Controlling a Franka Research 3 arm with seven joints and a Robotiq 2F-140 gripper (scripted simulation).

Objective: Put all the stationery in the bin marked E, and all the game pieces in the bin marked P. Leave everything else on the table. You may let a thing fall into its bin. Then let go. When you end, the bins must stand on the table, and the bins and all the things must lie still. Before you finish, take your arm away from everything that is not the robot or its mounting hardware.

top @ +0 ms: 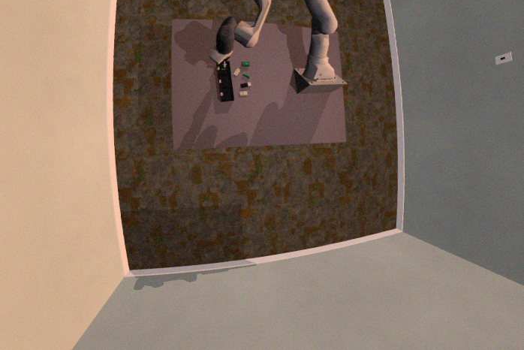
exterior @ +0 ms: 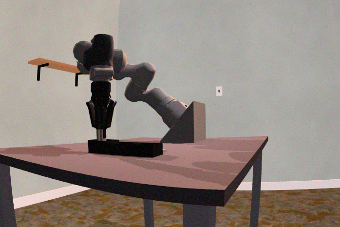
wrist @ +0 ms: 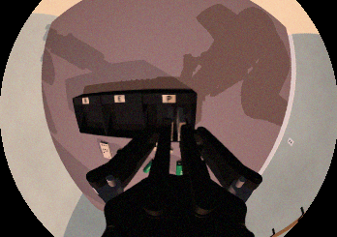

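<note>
Now: hand 10 mm past the black bin row, 90 mm to the right of it and 30 mm above it. Round my hand: green cylinder (150 mm behind, 40 mm to the left, 40 mm below); then flat green block (140 mm behind, 40 mm to the right, 40 mm below); then white spotted piece (90 mm behind, 20 mm to the left, 50 mm below).
</note>
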